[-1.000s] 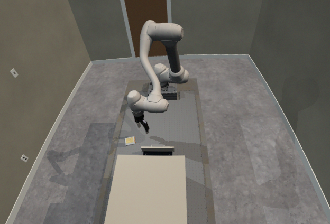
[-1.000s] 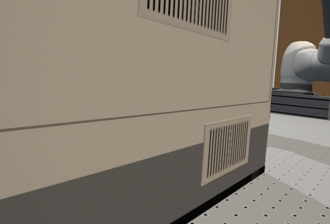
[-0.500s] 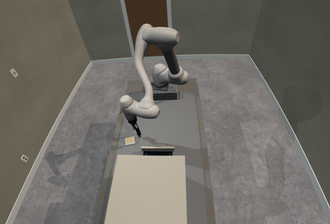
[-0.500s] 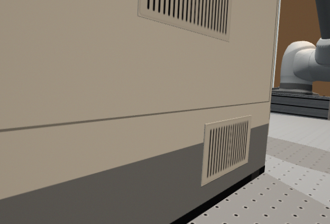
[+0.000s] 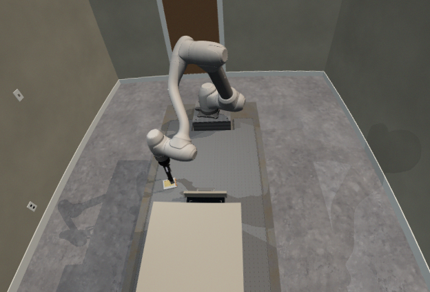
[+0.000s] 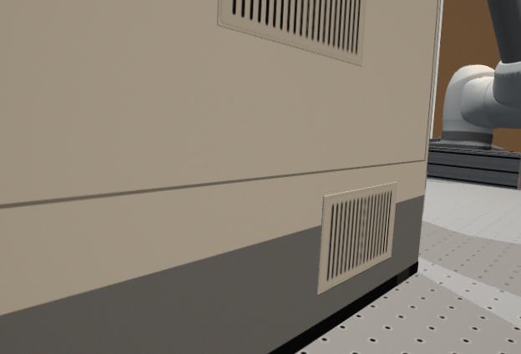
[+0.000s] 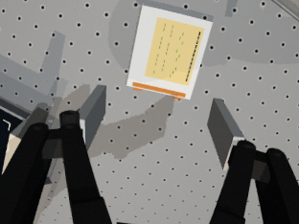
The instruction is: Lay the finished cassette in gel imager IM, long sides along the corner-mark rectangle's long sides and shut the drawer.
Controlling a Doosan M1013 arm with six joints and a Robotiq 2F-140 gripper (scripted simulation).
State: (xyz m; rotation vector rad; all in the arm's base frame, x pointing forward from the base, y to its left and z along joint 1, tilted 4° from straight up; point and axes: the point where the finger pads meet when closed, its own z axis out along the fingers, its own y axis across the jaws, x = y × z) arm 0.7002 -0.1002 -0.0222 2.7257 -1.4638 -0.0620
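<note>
The cassette lies 11 cm below my hand, 2 cm to the right of it and 1 cm ahead of it.
</note>
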